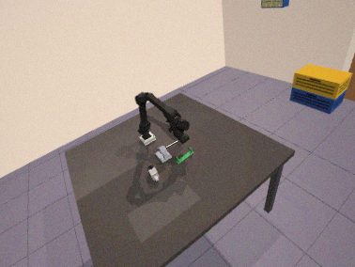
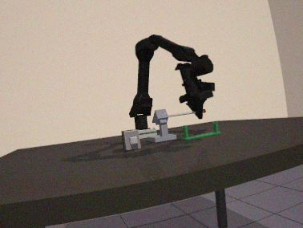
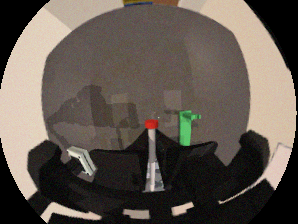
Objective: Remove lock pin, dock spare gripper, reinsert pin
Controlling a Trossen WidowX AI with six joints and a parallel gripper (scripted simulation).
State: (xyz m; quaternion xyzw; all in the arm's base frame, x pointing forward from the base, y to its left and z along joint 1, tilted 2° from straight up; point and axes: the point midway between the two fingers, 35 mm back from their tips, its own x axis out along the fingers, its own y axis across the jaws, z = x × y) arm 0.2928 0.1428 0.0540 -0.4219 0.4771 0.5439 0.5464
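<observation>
Right now my gripper tip is 90 mm short of the green rack, 50 mm to the left of it and 30 mm above it. The rest, counted from my gripper tip: grey mount: 150 mm to the right, 20 mm behind, 10 mm below; then spare gripper: 300 mm to the right, 80 mm ahead, 30 mm below.
</observation>
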